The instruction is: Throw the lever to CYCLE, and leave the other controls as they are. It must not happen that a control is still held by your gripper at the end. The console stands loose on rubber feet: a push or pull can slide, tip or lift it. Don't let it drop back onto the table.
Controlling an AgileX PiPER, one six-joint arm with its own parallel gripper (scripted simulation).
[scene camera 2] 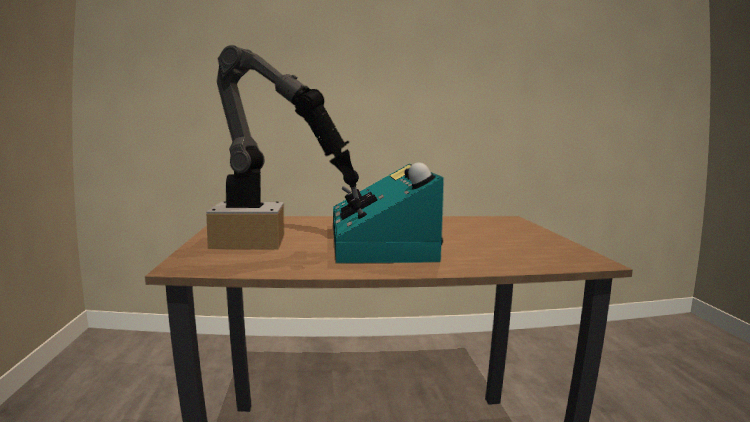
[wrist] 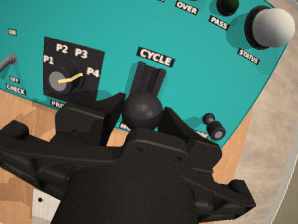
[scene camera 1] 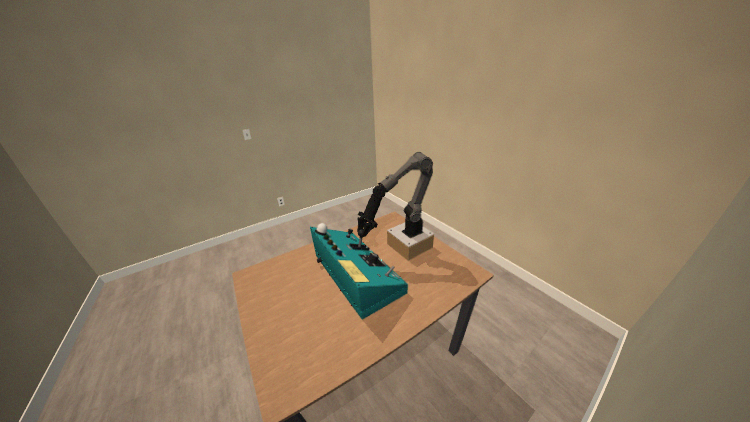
Scene:
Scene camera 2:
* my gripper: 352,178
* teal console: 401,222
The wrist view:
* my gripper: 143,108
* teal console: 208,66
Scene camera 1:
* teal console: 368,287

